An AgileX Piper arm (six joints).
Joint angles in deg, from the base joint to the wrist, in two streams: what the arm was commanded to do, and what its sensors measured. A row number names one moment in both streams.
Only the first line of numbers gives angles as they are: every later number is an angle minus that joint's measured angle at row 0.
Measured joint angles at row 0: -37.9 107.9 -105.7 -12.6 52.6 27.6
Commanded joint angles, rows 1 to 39: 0.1 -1.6 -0.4 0.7 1.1 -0.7; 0.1 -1.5 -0.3 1.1 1.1 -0.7; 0.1 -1.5 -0.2 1.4 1.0 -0.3; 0.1 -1.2 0.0 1.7 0.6 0.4; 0.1 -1.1 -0.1 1.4 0.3 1.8; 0.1 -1.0 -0.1 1.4 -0.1 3.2; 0.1 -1.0 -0.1 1.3 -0.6 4.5; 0.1 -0.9 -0.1 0.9 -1.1 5.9; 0.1 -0.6 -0.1 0.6 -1.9 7.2; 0.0 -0.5 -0.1 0.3 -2.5 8.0; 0.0 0.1 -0.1 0.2 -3.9 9.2; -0.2 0.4 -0.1 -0.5 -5.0 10.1; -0.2 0.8 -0.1 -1.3 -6.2 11.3; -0.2 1.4 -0.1 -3.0 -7.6 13.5; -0.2 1.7 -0.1 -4.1 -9.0 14.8; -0.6 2.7 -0.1 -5.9 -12.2 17.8; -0.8 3.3 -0.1 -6.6 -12.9 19.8; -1.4 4.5 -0.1 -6.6 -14.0 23.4; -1.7 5.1 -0.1 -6.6 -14.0 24.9; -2.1 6.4 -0.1 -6.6 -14.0 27.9; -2.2 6.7 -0.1 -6.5 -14.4 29.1; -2.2 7.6 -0.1 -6.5 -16.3 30.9; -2.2 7.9 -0.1 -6.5 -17.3 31.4; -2.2 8.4 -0.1 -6.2 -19.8 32.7; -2.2 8.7 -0.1 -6.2 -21.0 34.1; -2.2 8.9 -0.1 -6.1 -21.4 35.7; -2.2 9.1 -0.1 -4.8 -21.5 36.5; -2.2 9.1 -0.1 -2.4 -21.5 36.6; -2.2 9.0 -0.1 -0.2 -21.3 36.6; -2.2 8.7 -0.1 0.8 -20.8 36.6; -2.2 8.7 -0.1 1.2 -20.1 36.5; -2.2 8.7 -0.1 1.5 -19.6 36.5; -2.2 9.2 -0.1 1.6 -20.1 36.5; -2.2 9.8 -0.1 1.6 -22.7 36.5; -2.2 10.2 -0.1 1.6 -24.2 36.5; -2.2 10.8 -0.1 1.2 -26.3 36.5; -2.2 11.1 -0.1 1.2 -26.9 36.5; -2.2 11.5 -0.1 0.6 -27.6 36.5; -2.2 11.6 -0.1 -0.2 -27.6 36.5
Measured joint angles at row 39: -2.1 10.9 0.0 1.8 -25.8 36.8
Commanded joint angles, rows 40 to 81: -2.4 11.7 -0.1 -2.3 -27.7 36.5; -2.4 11.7 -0.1 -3.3 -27.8 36.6; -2.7 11.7 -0.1 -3.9 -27.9 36.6; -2.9 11.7 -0.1 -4.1 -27.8 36.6; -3.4 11.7 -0.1 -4.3 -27.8 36.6; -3.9 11.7 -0.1 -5.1 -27.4 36.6; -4.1 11.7 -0.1 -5.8 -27.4 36.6; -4.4 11.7 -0.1 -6.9 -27.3 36.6; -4.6 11.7 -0.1 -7.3 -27.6 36.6; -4.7 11.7 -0.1 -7.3 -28.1 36.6; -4.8 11.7 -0.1 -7.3 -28.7 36.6; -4.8 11.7 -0.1 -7.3 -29.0 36.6; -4.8 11.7 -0.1 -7.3 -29.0 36.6; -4.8 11.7 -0.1 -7.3 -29.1 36.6; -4.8 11.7 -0.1 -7.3 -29.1 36.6; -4.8 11.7 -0.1 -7.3 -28.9 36.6; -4.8 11.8 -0.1 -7.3 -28.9 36.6; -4.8 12.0 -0.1 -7.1 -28.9 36.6; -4.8 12.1 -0.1 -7.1 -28.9 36.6; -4.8 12.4 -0.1 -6.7 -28.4 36.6; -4.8 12.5 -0.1 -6.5 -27.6 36.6; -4.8 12.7 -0.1 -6.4 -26.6 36.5; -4.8 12.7 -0.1 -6.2 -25.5 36.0; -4.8 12.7 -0.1 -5.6 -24.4 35.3; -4.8 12.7 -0.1 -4.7 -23.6 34.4; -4.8 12.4 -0.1 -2.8 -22.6 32.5; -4.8 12.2 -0.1 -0.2 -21.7 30.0; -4.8 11.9 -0.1 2.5 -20.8 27.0; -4.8 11.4 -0.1 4.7 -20.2 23.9; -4.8 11.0 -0.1 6.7 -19.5 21.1; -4.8 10.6 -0.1 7.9 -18.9 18.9; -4.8 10.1 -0.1 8.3 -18.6 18.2; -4.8 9.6 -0.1 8.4 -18.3 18.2; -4.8 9.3 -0.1 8.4 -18.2 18.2; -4.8 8.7 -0.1 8.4 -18.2 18.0; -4.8 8.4 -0.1 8.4 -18.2 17.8; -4.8 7.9 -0.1 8.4 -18.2 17.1; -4.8 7.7 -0.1 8.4 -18.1 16.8; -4.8 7.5 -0.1 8.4 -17.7 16.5; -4.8 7.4 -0.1 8.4 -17.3 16.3; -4.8 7.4 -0.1 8.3 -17.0 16.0; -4.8 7.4 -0.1 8.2 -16.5 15.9
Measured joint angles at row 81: -4.7 8.4 0.0 8.4 -18.6 17.8
